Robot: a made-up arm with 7 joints. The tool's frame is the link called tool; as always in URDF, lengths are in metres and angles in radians. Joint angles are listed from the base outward. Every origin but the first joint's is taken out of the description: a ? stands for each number. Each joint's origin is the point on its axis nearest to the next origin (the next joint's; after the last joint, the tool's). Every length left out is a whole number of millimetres.
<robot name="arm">
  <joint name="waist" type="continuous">
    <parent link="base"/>
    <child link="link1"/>
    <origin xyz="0 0 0.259" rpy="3.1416 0 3.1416"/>
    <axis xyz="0 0 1"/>
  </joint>
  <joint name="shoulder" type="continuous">
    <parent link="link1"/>
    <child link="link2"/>
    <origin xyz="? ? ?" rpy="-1.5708 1.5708 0"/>
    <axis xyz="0 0 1"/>
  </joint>
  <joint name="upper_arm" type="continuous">
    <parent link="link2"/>
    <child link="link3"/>
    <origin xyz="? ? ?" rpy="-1.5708 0 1.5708"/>
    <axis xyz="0 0 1"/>
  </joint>
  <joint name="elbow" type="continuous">
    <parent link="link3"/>
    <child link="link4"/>
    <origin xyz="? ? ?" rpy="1.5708 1.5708 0"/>
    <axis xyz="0 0 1"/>
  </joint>
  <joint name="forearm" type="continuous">
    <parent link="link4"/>
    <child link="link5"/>
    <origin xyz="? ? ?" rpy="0 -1.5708 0"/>
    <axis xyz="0 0 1"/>
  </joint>
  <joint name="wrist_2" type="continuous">
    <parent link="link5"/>
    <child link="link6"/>
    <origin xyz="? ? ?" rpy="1.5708 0 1.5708"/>
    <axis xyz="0 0 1"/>
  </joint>
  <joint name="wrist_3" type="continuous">
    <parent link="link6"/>
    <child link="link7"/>
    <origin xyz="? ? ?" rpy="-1.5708 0 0"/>
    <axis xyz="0 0 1"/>
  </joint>
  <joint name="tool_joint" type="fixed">
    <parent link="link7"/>
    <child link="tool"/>
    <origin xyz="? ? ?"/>
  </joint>
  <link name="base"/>
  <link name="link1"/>
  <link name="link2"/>
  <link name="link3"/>
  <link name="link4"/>
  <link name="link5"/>
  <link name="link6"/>
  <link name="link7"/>
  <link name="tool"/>
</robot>
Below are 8 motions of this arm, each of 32 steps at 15 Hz.
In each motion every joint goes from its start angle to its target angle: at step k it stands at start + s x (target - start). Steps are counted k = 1, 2, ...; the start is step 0. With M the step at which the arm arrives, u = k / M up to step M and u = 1 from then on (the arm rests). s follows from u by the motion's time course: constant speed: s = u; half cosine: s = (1 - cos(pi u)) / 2; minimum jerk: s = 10 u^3 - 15 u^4 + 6 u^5.
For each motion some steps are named. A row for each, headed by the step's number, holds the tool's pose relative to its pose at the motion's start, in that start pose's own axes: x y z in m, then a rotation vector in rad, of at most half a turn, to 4 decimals.
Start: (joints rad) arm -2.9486 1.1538 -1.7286 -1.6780 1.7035 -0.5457 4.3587
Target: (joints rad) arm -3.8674 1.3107 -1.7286 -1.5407 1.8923 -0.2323 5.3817
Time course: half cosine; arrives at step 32
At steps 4, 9, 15, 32:
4: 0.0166 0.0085 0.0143 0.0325 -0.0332 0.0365
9: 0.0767 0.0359 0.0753 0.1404 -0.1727 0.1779
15: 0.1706 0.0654 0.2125 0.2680 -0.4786 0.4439
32: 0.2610 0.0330 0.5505 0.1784 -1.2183 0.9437

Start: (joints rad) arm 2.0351 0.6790 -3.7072 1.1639 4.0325 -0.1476 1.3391
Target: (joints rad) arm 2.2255 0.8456 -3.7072 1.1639 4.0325 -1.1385 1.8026
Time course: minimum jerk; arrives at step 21
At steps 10, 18, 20, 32:
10: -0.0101 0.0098 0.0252 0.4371 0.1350 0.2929
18: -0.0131 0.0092 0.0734 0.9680 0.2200 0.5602
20: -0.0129 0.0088 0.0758 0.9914 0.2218 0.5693
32: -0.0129 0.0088 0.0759 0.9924 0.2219 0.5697

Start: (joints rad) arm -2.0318 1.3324 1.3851 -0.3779 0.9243 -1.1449 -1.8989
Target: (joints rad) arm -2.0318 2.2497 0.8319 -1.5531 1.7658 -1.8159 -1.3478
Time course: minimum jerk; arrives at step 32
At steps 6, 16, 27, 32:
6: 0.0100 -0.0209 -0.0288 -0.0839 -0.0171 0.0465
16: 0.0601 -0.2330 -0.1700 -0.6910 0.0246 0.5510
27: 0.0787 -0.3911 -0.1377 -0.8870 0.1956 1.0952
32: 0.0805 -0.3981 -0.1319 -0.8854 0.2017 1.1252

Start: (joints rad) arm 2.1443 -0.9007 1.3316 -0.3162 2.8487 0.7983 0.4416
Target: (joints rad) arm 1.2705 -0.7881 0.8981 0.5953 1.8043 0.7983 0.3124
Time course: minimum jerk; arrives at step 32
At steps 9, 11, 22, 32:
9: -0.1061 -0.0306 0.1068 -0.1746 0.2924 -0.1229
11: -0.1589 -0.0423 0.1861 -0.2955 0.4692 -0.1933
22: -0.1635 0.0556 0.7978 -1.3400 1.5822 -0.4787
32: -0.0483 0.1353 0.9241 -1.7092 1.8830 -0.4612

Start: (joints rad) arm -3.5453 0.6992 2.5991 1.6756 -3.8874 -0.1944 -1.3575
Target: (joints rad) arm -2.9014 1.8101 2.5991 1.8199 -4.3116 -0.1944 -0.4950
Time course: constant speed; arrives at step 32
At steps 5, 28, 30, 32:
5: -0.0342 0.0160 0.0435 0.1166 -0.0488 0.2083
28: -0.2248 -0.1156 0.1398 0.4714 -0.3158 1.2821
30: -0.2364 -0.1403 0.1385 0.4884 -0.3378 1.3823
32: -0.2461 -0.1665 0.1360 0.5033 -0.3588 1.4832

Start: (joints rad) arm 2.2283 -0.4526 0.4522 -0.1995 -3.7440 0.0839 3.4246
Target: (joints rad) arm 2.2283 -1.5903 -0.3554 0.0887 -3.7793 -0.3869 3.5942
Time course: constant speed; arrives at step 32
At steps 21, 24, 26, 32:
21: -0.5194 0.0867 0.0851 -0.0990 0.3136 -0.3764
24: -0.5869 0.0861 0.1239 -0.1611 0.3638 -0.4153
26: -0.6303 0.0839 0.1534 -0.2082 0.3978 -0.4366
32: -0.7507 0.0690 0.2589 -0.3742 0.5026 -0.4743

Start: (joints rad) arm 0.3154 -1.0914 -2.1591 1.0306 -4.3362 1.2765 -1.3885
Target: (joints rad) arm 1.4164 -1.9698 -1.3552 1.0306 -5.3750 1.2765 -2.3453
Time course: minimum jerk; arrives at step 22
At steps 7, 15, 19, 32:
7: 0.1633 -0.0713 -0.0240 0.0860 -0.1221 0.0839
15: 0.6794 -0.0418 0.0169 0.4599 -0.2342 0.2118
19: 0.7858 0.0079 0.0624 0.5293 -0.2060 0.2037
32: 0.7976 0.0145 0.0689 0.5362 -0.2021 0.2013

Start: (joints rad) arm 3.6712 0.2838 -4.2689 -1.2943 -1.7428 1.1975 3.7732
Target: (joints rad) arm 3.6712 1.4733 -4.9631 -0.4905 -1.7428 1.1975 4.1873
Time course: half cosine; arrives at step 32
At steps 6, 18, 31, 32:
6: 0.0054 -0.0071 -0.0253 0.0523 -0.0797 -0.0242
18: -0.0132 0.0205 -0.2523 0.4308 -0.4746 -0.3171
31: -0.0453 0.2125 -0.4774 0.7999 -0.6215 -0.6699
32: -0.0454 0.2142 -0.4787 0.8024 -0.6219 -0.6722

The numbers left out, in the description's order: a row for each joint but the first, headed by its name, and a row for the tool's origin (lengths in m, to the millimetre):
shoulder: 0 -0.01 0
upper_arm: 0.377 0 0
elbow: 0 0.012 0
forearm: 0.412 0 0
wrist_2: -0.001 0 0
wrist_3: 0 -0.092 0
tool: 0 0 0

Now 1 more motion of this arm.
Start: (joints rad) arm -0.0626 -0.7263 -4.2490 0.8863 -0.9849 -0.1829 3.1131
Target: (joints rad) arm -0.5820 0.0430 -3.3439 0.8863 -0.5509 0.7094 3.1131
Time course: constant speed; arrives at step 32
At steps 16, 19, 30, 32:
16: -0.1535 0.1427 0.0824 0.1169 0.3950 0.6607
19: -0.1711 0.1724 0.1083 0.1259 0.4390 0.7753
30: -0.1954 0.2848 0.2291 0.1143 0.5022 1.1407
32: -0.1924 0.3049 0.2551 0.1041 0.4980 1.1940

